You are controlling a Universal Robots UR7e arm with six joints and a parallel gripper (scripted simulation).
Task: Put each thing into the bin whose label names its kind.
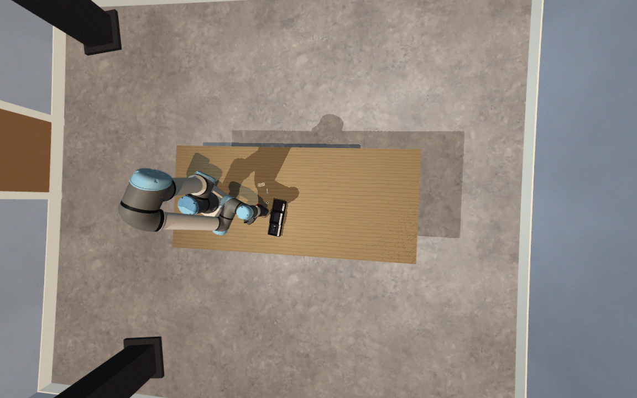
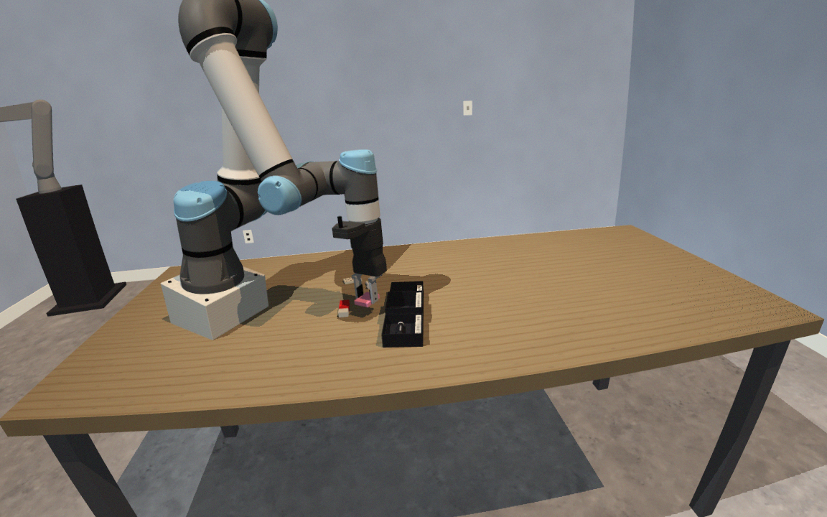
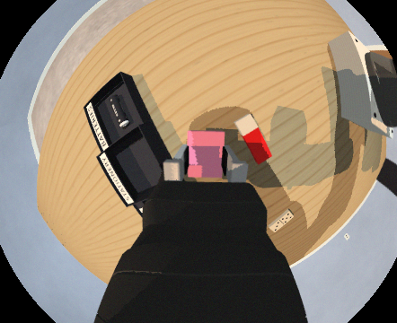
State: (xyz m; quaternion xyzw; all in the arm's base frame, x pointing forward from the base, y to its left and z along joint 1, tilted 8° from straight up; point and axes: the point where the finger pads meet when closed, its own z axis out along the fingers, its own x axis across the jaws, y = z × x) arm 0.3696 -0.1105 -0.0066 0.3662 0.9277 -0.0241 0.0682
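Right now the black bin tray is 80 mm ahead of my hand, 50 mm to the right of it and 30 mm below it. Round my hand: red block 60 mm behind, 30 mm to the left, 50 mm below; then hex nut 20 mm ahead, 70 mm to the left, 50 mm below; then pink eraser 10 mm below.
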